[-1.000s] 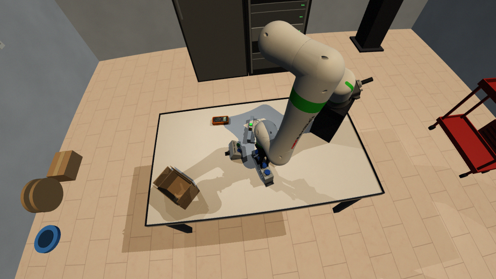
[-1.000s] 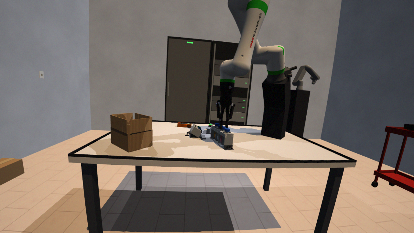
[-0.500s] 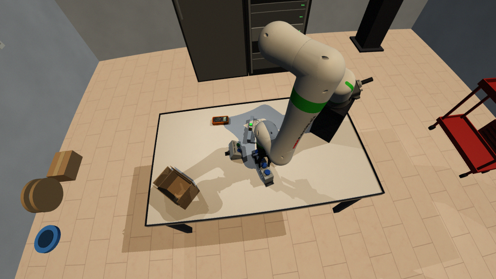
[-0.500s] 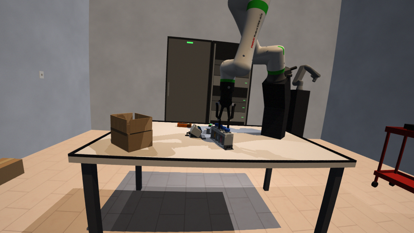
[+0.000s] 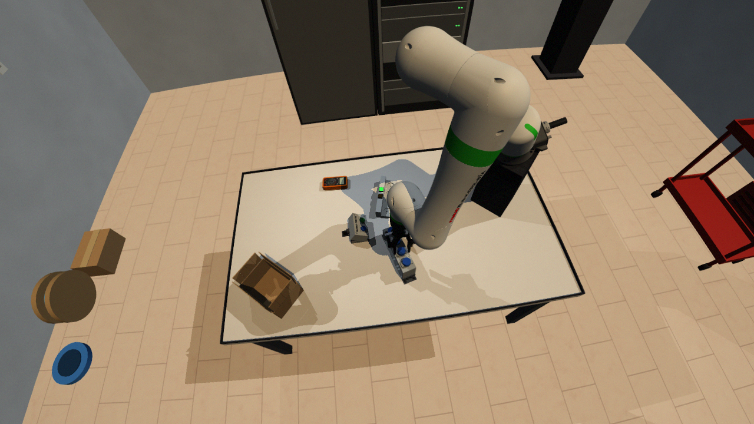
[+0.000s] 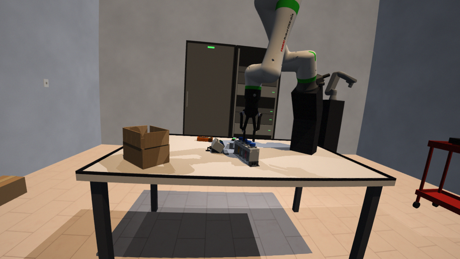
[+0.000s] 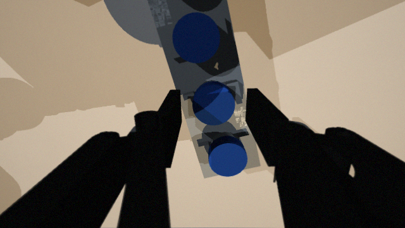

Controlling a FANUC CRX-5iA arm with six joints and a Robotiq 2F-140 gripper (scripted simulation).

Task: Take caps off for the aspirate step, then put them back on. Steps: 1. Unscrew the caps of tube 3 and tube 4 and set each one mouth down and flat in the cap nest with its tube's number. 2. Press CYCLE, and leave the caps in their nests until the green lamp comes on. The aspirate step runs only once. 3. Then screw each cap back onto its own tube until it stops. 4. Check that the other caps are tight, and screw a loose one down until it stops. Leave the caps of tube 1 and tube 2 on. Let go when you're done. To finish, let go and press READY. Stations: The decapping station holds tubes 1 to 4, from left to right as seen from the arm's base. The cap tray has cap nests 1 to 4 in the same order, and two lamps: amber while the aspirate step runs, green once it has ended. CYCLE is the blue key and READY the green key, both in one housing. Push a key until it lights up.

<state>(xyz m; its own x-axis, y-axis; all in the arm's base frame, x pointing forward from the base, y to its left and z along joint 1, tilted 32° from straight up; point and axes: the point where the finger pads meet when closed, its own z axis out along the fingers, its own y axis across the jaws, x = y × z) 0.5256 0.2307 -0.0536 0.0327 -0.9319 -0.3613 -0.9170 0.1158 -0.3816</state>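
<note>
Right now the green ready key is 15 cm ahead of my hand, 20 cm to the right of it and 8 cm below it. The rest, counted from my hand: blue cycle key (15 cm ahead, 16 cm to the right, 8 cm below); then key housing (17 cm ahead, 18 cm to the right, 10 cm below); then blue cap (1 cm ahead, 5 cm to the right, 4 cm below).
</note>
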